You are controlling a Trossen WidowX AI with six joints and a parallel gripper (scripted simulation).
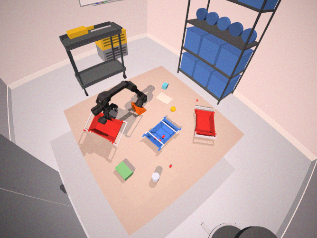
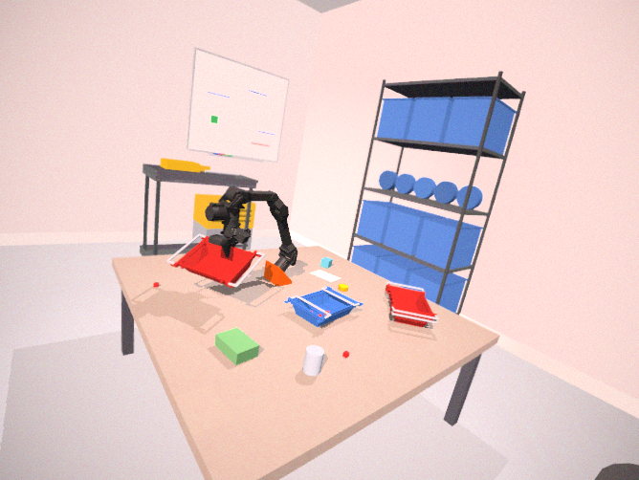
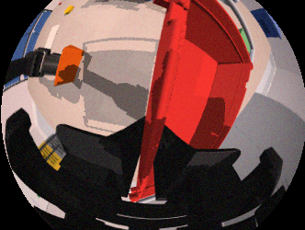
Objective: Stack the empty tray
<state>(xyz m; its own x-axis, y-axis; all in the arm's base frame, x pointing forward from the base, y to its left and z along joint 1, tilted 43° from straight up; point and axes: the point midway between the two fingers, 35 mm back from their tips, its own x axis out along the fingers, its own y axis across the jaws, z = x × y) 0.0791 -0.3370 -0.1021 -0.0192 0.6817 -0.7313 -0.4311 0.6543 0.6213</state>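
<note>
Now: the red tray 7 cm to the right of my gripper tip and 3 cm ahead of it. Round my gripper tip: cream pad: 61 cm to the left, 17 cm below, 2 cm behind; yellow puck: 58 cm to the left, 16 cm below, 14 cm ahead; green block: 36 cm ahead, 15 cm below, 13 cm to the right.
</note>
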